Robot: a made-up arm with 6 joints. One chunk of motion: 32 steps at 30 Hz.
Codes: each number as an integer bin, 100 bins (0 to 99) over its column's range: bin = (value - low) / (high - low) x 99, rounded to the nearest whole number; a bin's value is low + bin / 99 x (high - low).
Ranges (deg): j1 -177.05..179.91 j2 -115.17..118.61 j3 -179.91..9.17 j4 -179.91..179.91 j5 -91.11..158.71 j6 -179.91..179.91
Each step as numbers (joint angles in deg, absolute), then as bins.
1 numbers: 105.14 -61.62 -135.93 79.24 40.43 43.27
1 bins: 78 23 23 71 52 61
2 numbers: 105.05 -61.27 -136.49 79.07 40.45 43.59
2 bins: 78 23 23 71 52 61
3 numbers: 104.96 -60.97 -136.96 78.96 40.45 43.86
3 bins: 78 23 22 71 52 62
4 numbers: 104.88 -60.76 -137.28 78.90 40.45 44.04
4 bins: 78 23 22 71 52 62
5 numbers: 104.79 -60.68 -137.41 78.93 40.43 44.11
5 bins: 78 23 22 71 52 62
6 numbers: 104.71 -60.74 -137.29 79.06 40.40 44.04
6 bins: 78 23 22 71 52 62
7 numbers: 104.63 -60.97 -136.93 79.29 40.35 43.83
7 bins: 78 23 23 71 52 62
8 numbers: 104.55 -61.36 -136.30 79.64 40.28 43.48
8 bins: 78 23 23 71 52 61
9 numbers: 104.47 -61.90 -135.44 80.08 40.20 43.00
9 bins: 78 23 23 72 52 61
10 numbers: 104.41 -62.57 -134.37 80.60 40.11 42.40
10 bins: 78 22 24 72 52 61
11 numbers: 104.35 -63.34 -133.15 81.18 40.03 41.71
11 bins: 78 22 24 72 52 61
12 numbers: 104.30 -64.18 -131.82 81.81 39.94 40.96
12 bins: 78 22 25 72 52 61
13 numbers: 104.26 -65.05 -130.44 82.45 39.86 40.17
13 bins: 78 21 26 72 52 61
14 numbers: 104.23 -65.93 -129.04 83.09 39.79 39.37
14 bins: 78 21 27 72 52 60
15 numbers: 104.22 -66.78 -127.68 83.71 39.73 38.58
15 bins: 78 20 27 73 52 60
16 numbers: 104.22 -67.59 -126.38 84.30 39.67 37.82
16 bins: 78 20 28 73 52 60
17 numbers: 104.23 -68.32 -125.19 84.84 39.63 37.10
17 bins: 78 20 29 73 52 60
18 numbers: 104.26 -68.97 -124.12 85.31 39.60 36.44
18 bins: 78 20 29 73 52 60
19 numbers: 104.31 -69.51 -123.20 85.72 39.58 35.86
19 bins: 78 19 30 73 52 59
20 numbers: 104.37 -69.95 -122.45 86.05 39.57 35.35
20 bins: 78 19 30 73 52 59
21 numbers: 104.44 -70.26 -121.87 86.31 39.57 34.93
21 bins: 78 19 30 73 52 59
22 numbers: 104.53 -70.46 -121.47 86.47 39.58 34.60
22 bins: 78 19 31 73 52 59
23 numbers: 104.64 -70.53 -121.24 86.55 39.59 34.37
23 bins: 78 19 31 73 52 59
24 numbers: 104.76 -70.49 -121.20 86.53 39.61 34.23
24 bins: 78 19 31 73 52 59
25 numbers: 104.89 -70.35 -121.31 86.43 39.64 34.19
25 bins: 78 19 31 73 52 59
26 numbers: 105.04 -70.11 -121.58 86.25 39.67 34.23
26 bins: 78 19 31 73 52 59
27 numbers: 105.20 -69.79 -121.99 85.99 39.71 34.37
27 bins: 78 19 30 73 52 59
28 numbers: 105.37 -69.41 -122.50 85.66 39.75 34.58
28 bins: 78 19 30 73 52 59
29 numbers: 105.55 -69.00 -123.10 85.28 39.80 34.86
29 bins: 78 20 30 73 52 59
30 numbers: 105.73 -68.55 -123.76 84.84 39.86 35.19
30 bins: 78 20 29 73 52 59
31 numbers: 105.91 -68.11 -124.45 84.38 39.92 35.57
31 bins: 78 20 29 73 52 59
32 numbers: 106.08 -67.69 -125.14 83.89 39.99 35.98
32 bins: 79 20 29 73 52 59
